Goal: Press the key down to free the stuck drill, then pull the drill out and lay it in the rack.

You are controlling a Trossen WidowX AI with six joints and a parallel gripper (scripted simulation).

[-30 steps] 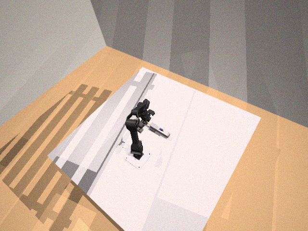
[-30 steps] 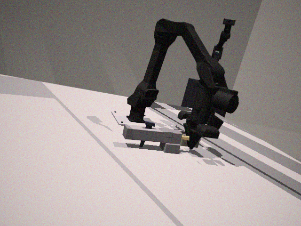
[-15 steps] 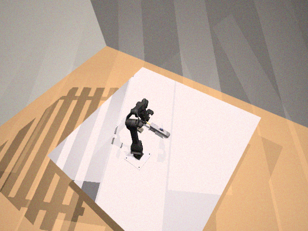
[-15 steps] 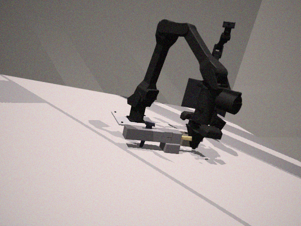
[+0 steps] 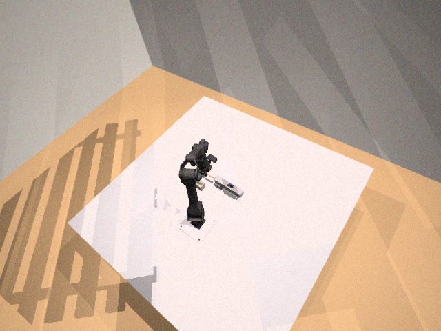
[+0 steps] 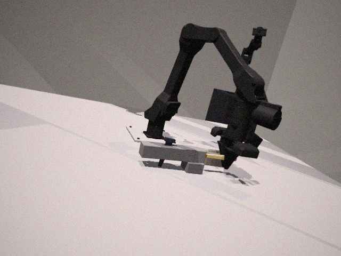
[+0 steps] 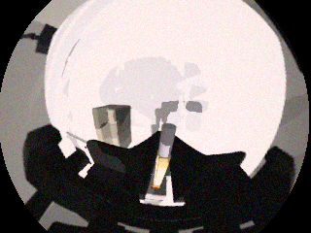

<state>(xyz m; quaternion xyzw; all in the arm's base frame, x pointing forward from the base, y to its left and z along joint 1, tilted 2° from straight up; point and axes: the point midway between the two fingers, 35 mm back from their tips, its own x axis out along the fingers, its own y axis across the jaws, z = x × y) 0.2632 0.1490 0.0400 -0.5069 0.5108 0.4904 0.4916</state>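
The rack is 8 cm behind my gripper tip. The rest, counted from my gripper tip: dark blue key 19 cm to the right, 3 cm above; then grey block 17 cm to the right, 2 cm above; then drill 4 cm to the right, 3 cm above.
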